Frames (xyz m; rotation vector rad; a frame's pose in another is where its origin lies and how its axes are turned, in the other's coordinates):
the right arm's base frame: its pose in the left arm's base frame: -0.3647 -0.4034 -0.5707 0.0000 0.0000 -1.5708
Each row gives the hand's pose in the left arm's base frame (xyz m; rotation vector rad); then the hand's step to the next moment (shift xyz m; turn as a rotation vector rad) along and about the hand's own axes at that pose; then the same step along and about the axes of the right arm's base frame.
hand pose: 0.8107 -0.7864 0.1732 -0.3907 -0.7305 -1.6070
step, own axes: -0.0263 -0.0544 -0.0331 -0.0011 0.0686 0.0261
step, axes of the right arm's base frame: -0.0001 -0.0431 -0.0538 -0.0156 0.0628 0.0347
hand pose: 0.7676 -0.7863 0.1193 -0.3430 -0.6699 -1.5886
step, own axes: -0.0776 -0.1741 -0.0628 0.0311 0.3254 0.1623
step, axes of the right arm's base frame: -0.0268 -0.1486 -0.1322 -0.0681 0.2864 0.2157
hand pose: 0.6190 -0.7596 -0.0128 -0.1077 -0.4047 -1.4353
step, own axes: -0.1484 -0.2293 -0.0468 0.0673 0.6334 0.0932
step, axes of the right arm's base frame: -0.0919 -0.2259 -0.1316 -0.0566 0.6039 0.2156
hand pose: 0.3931 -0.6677 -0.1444 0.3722 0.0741 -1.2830
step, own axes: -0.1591 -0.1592 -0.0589 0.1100 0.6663 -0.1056
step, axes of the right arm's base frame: -0.1278 -0.1877 -0.0506 -0.0869 0.6775 0.0256
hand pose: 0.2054 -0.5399 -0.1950 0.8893 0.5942 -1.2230
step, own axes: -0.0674 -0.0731 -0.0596 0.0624 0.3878 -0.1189
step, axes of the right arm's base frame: -0.0799 -0.0839 0.0028 -0.0995 0.3979 -0.0150
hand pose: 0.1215 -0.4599 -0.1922 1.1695 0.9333 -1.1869
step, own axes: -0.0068 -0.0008 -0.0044 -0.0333 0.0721 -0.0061
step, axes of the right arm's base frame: -0.0056 -0.0017 0.0056 -0.0112 0.0657 0.0436
